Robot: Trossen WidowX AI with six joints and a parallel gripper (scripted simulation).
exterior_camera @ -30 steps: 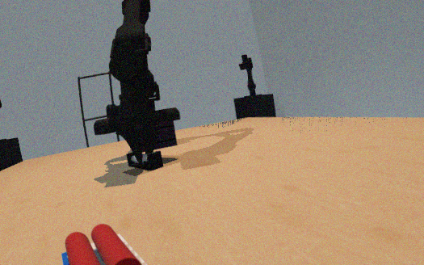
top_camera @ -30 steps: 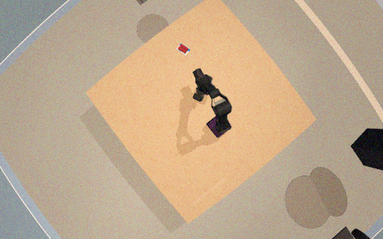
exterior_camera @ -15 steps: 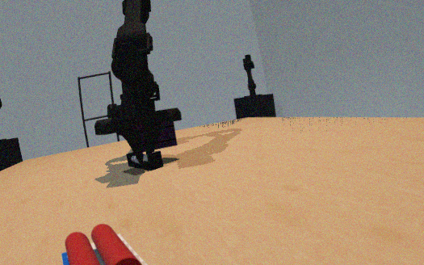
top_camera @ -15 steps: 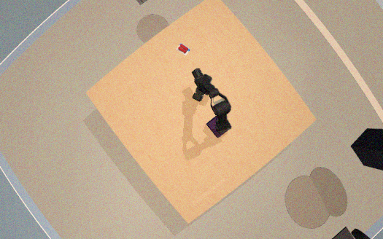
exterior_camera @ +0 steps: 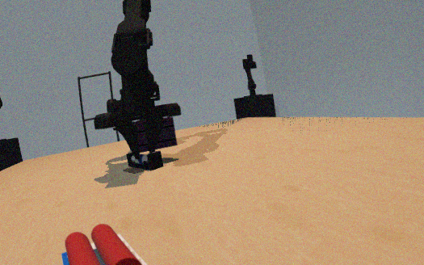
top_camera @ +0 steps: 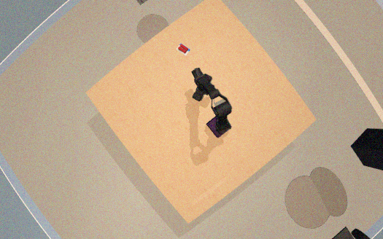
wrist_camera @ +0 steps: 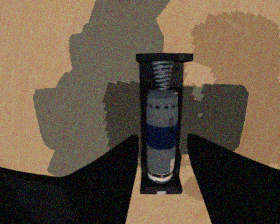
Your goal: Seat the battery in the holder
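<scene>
Right now the battery is right at my gripper tip.
</scene>
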